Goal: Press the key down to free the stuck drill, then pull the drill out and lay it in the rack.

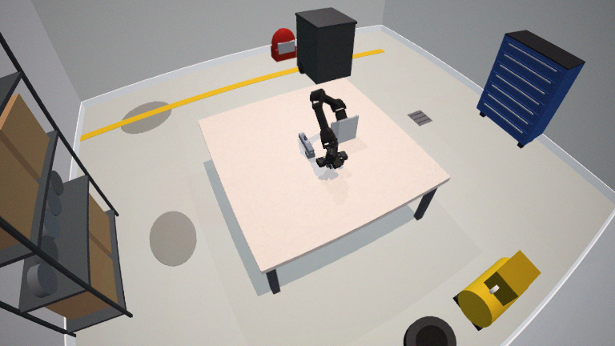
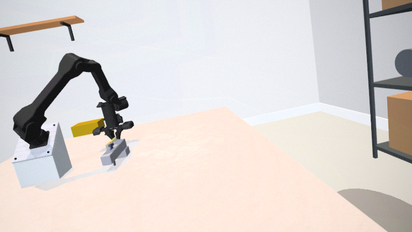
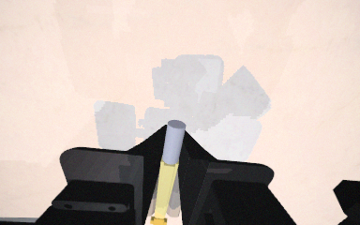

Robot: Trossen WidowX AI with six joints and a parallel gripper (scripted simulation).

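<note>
My gripper tip is now 4 cm to the left of the drill and 4 cm below it. Round my gripper tip: beige rack: 1 cm behind, 5 cm to the right, 1 cm above; dark blue key: 5 cm ahead, 25 cm to the right, 4 cm above; grey block: 5 cm ahead, 23 cm to the right, 3 cm above.
</note>
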